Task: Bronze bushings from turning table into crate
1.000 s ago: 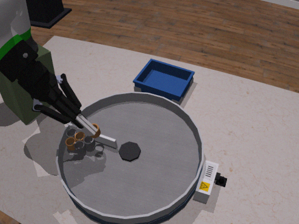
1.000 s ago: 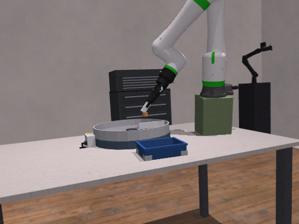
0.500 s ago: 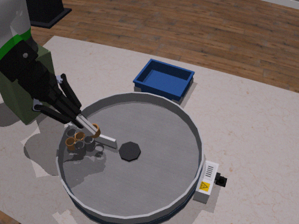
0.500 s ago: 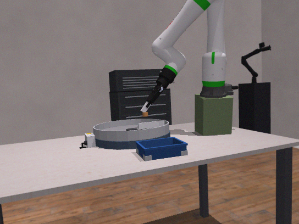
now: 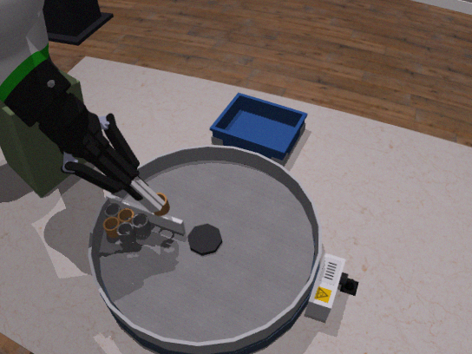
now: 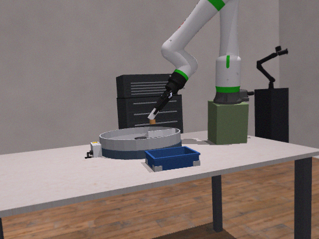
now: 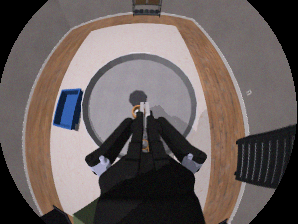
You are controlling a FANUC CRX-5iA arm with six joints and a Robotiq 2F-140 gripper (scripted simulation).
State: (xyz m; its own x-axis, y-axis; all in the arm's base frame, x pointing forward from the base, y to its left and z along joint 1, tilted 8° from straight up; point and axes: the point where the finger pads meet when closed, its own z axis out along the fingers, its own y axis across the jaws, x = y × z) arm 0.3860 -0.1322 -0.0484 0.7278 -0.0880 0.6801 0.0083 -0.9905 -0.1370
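My hand is 370 mm to the right of the blue crate, 150 mm above it and 70 mm short of it. Round my hand: grey turning table (120 mm below, 90 mm ahead, 20 mm to the left).
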